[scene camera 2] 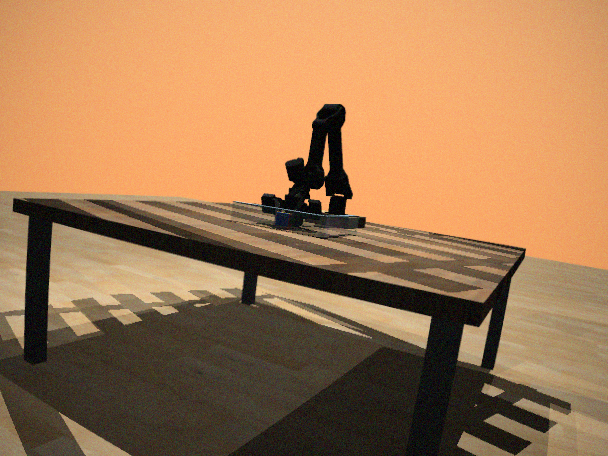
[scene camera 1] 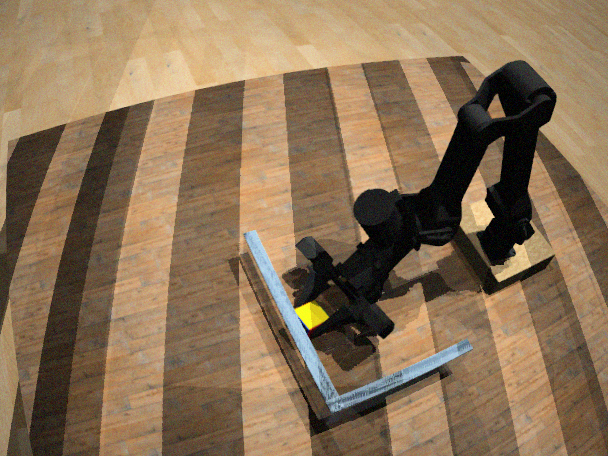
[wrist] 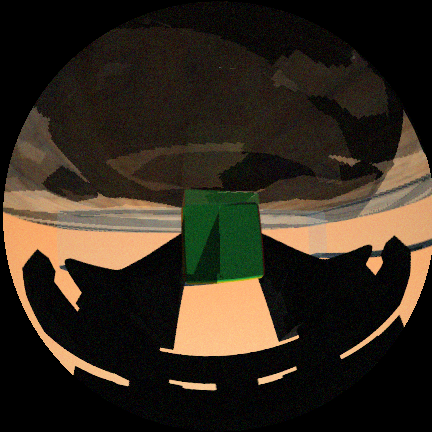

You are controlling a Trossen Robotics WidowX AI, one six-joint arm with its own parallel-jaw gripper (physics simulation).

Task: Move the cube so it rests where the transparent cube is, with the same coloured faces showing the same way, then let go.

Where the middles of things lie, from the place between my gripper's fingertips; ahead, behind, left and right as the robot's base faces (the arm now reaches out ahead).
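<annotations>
The transparent cube [wrist: 201,206] is here, and my gripper is 1 cm past it and 1 cm to the left of it. Then I consider the grey L-shaped rail [scene camera 2: 325,226], which, counted from my hand, is 2 cm to the right, 9 cm behind and 1 cm above.
</annotations>
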